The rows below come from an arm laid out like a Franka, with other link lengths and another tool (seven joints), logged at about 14 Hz.
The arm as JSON. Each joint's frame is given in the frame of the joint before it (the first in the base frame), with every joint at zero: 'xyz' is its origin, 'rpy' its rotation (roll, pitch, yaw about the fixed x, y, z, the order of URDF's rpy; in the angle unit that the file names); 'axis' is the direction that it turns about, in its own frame. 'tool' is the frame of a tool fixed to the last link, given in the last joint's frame.
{
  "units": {
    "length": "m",
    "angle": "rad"
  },
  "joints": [
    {
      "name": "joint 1",
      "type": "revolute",
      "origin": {
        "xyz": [
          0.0,
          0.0,
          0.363
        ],
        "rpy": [
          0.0,
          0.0,
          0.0
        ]
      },
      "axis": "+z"
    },
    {
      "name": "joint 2",
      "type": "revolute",
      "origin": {
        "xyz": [
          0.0,
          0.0,
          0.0
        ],
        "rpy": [
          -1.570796,
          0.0,
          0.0
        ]
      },
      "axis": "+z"
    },
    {
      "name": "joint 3",
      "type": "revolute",
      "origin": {
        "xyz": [
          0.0,
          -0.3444,
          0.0
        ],
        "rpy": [
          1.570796,
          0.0,
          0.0
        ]
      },
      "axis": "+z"
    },
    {
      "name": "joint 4",
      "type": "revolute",
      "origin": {
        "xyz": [
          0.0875,
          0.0,
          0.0
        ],
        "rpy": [
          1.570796,
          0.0,
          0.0
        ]
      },
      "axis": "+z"
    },
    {
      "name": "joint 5",
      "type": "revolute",
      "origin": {
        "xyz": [
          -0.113,
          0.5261,
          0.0
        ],
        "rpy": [
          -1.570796,
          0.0,
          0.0
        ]
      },
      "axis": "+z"
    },
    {
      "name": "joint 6",
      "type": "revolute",
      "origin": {
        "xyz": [
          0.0,
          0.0,
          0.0
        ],
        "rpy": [
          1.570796,
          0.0,
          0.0
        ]
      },
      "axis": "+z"
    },
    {
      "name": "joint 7",
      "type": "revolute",
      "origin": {
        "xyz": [
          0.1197,
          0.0,
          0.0
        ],
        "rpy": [
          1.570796,
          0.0,
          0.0
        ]
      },
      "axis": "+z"
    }
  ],
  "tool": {
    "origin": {
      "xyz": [
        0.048,
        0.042,
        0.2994
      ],
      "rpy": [
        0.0,
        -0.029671,
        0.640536
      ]
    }
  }
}
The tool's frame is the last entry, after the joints.
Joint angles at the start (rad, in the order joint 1, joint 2, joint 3, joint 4, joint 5, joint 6, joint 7):
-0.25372 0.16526 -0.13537 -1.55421 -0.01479 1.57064 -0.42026
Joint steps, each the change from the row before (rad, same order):
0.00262 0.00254 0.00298 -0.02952 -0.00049 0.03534 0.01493
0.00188 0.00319 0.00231 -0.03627 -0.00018 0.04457 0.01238
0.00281 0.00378 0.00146 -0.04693 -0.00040 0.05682 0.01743
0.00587 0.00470 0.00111 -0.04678 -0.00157 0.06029 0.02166
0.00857 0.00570 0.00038 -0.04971 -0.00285 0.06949 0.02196
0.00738 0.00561 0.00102 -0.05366 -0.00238 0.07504 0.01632
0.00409 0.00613 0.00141 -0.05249 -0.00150 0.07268 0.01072
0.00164 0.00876 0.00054 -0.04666 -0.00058 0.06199 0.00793
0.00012 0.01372 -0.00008 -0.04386 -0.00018 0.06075 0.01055
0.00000 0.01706 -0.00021 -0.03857 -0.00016 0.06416 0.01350
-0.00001 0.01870 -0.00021 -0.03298 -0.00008 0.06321 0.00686
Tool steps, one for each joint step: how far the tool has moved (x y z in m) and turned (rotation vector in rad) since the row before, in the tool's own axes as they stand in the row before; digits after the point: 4 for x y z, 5 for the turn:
0.0046 -0.0049 0.0163 -0.00007 0.00362 0.00887
0.0055 -0.0044 0.0201 0.00073 0.00528 0.00757
0.0056 -0.0043 0.0261 0.00087 0.00636 0.01232
0.0047 -0.0059 0.0261 0.00028 0.00949 0.01360
0.0044 -0.0075 0.0273 0.00054 0.01509 0.01135
0.0026 -0.0073 0.0291 0.00211 0.01638 0.00592
0.0005 -0.0048 0.0291 0.00299 0.01416 0.00325
-0.0018 -0.0015 0.0289 0.00135 0.00671 0.00412
-0.0027 0.0008 0.0309 0.00029 0.00348 0.00893
-0.0015 0.0008 0.0288 0.00200 0.00863 0.01206
-0.0011 0.0003 0.0260 0.00288 0.01145 0.00547

